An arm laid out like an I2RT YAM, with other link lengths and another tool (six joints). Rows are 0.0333 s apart.
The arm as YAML. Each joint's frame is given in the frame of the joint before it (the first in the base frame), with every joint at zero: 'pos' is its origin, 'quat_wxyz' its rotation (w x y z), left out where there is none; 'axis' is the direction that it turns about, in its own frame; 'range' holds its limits. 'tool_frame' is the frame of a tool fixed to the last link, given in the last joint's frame.
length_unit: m
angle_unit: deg
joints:
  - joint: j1
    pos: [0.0, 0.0, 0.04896]
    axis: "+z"
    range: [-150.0, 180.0]
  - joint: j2
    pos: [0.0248, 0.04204, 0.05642]
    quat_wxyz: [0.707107, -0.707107, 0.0, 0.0]
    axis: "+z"
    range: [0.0, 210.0]
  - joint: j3
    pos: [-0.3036, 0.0, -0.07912]
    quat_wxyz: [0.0, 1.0, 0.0, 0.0]
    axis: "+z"
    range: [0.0, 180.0]
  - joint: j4
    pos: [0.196, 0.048, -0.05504]
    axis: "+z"
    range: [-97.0, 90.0]
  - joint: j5
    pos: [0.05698, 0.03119, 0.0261]
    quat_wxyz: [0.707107, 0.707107, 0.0, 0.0]
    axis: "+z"
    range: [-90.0, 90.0]
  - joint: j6
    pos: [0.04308, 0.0, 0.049]
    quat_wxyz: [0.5, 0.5, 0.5, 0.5]
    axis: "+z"
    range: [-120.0, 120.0]
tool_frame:
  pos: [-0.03, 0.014, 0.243]
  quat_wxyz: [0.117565, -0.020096, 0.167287, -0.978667]
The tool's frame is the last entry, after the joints.
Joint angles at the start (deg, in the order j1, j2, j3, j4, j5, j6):
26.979 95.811 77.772 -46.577 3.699 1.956
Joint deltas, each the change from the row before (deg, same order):
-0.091 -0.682 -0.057 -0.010 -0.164 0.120
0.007 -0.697 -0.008 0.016 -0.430 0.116
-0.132 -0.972 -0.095 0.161 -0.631 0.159
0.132 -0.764 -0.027 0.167 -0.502 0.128
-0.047 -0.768 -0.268 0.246 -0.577 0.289
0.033 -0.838 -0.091 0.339 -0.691 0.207
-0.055 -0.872 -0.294 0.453 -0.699 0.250
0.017 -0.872 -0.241 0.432 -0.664 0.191
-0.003 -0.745 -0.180 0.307 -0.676 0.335
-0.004 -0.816 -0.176 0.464 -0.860 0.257
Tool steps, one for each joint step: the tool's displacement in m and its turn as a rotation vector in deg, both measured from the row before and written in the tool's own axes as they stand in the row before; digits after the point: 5 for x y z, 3 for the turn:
0.00050 0.00274 -0.00275 -0.552 0.189 0.322
0.00255 0.00288 -0.00311 -0.559 0.524 0.344
0.00291 0.00427 -0.00392 -0.834 0.676 0.585
0.00402 0.00352 -0.00324 -0.716 0.734 0.308
0.00299 0.00236 -0.00295 -0.559 0.582 0.578
0.00463 0.00423 -0.00323 -0.839 0.866 0.515
0.00398 0.00357 -0.00303 -0.793 0.786 0.598
0.00438 0.00373 -0.00313 -0.819 0.844 0.478
0.00421 0.00304 -0.00289 -0.632 0.745 0.604
0.00547 0.00394 -0.00304 -0.793 1.010 0.596

